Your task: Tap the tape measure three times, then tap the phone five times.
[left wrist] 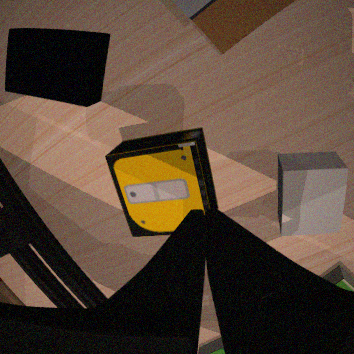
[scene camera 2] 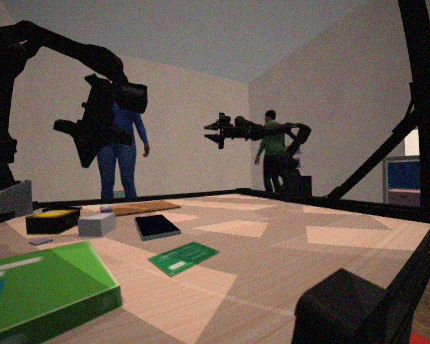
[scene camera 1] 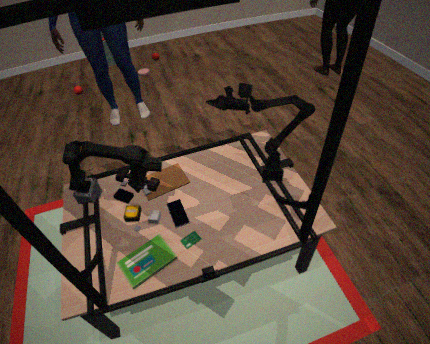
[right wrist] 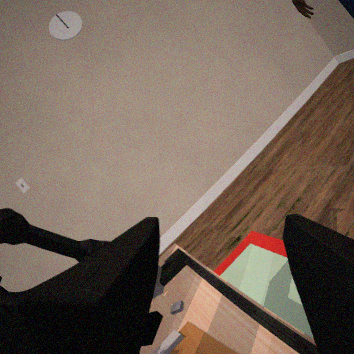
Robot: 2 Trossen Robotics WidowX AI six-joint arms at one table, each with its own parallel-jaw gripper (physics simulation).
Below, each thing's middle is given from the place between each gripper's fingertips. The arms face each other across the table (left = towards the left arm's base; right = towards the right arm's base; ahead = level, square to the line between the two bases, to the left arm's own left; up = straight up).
I see the white-grey block (scene camera 2: 97,224) 60 mm behind my left hand, 50 mm to the right of it and 120 mm below it. From my left hand the other things lie so: black phone (scene camera 2: 151,227) (50 mm behind, 160 mm to the right, 130 mm below); then brown board (scene camera 1: 172,177) (170 mm ahead, 90 mm to the right, 120 mm below).
Right now the brown board is 31 cm below my right hand, 27 cm to the left of it and 22 cm behind it. From my right hand the other things lie so: white-grey block 45 cm behind, 31 cm to the left, 30 cm below; black phone 44 cm behind, 31 cm below, 20 cm to the left.
